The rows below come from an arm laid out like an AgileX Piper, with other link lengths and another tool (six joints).
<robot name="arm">
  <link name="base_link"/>
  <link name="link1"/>
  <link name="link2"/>
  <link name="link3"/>
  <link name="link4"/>
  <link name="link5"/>
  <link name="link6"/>
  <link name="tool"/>
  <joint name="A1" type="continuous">
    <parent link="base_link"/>
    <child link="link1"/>
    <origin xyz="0 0 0.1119" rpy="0 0 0"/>
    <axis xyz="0 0 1"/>
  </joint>
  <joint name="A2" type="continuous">
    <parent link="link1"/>
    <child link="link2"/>
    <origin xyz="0 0 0" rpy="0 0 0"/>
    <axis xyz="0 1 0"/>
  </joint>
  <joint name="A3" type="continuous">
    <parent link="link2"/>
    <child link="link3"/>
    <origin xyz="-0.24 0 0.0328" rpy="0 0 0"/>
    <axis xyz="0 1 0"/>
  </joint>
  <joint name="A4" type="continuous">
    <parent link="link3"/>
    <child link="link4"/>
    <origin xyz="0.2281 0 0.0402" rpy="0 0 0"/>
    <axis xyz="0.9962 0 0.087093"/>
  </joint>
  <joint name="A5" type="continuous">
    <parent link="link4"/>
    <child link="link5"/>
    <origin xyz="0 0 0" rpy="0 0 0"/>
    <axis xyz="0 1 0"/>
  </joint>
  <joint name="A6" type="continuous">
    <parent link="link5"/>
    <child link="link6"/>
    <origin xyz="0.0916 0 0.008" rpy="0 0 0"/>
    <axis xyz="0.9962 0 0.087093"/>
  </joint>
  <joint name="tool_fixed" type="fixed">
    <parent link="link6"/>
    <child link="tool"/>
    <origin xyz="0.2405 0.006 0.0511" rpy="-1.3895 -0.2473 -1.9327"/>
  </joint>
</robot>
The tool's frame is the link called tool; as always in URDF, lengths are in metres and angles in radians. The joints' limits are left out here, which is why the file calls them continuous.
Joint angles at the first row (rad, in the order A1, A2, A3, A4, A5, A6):
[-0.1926, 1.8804, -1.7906, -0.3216, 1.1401, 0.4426]
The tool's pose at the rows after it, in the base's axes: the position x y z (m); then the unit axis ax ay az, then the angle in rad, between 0 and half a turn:
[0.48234, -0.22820, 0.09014, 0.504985, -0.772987, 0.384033, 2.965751]
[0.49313, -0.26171, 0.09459, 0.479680, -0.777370, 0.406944, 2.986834]
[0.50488, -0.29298, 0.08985, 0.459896, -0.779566, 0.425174, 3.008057]
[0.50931, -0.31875, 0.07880, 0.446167, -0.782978, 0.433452, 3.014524]
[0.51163, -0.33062, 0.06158, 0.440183, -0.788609, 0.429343, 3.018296]
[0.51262, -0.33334, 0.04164, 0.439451, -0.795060, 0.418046, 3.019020]
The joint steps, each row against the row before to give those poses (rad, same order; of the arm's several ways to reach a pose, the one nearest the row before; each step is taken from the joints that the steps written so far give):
[-0.0478, 0.0066, -0.0108, -0.0388, -0.0656, 0.0229]
[-0.0620, 0.0275, -0.0013, -0.0113, -0.0952, 0.0042]
[-0.0595, 0.0473, -0.0001, -0.0047, -0.1080, 0.0017]
[-0.0497, 0.0471, 0.0001, -0.0016, -0.0789, 0.0000]
[-0.0268, 0.0436, 0.0000, 0.0096, -0.0459, 0.0022]
[-0.0117, 0.0389, 0.0000, 0.0156, -0.0227, 0.0017]

